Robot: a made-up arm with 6 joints. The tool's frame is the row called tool.
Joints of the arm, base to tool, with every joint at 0 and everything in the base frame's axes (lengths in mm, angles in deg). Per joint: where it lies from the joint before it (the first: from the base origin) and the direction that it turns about. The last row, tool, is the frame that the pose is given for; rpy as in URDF.
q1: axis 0 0 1 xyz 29 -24 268
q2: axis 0 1 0 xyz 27 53 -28
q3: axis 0 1 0 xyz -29 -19 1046
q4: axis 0 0 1 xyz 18 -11 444
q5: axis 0 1 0 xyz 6 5 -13
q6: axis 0 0 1 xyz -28 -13 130
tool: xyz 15 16 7 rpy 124.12 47.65 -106.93
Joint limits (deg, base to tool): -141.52..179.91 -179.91..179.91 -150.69..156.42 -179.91..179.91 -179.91..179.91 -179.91..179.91
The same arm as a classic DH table. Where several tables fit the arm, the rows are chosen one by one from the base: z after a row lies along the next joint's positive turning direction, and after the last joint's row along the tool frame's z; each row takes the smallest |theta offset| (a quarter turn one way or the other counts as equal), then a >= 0, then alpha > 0; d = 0 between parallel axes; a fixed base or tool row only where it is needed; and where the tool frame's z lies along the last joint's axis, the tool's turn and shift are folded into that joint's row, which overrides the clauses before.
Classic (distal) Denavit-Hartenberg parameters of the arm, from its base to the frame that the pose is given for. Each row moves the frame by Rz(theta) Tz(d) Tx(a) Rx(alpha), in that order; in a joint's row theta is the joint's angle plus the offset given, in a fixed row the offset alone. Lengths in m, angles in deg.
base (fixed): a 0.0376, alpha 0, d 0, theta0 -39.61
q1: a 0.027, alpha -90, d 0.24, theta0 39.61
q2: a -1.0464, alpha 0, d 0, theta0 88.41
q3: a 0.018, alpha 90, d 0.023, theta0 -88.41
q4: a 0.006, alpha -90, d 0.431, theta0 0
q5: a -0.028, alpha 90, d -0.008, theta0 0
q6: a 0.0219, alpha -112.2, d 0.1371, theta0 46.47
tool (fixed): a 0, alpha 0, d 0.0002, theta0 127.04
Joint limits (deg, base to tool): -141.52..179.91 -179.91..179.91 -150.69..156.42 -179.91..179.91 -179.91..179.91 -179.91..179.91

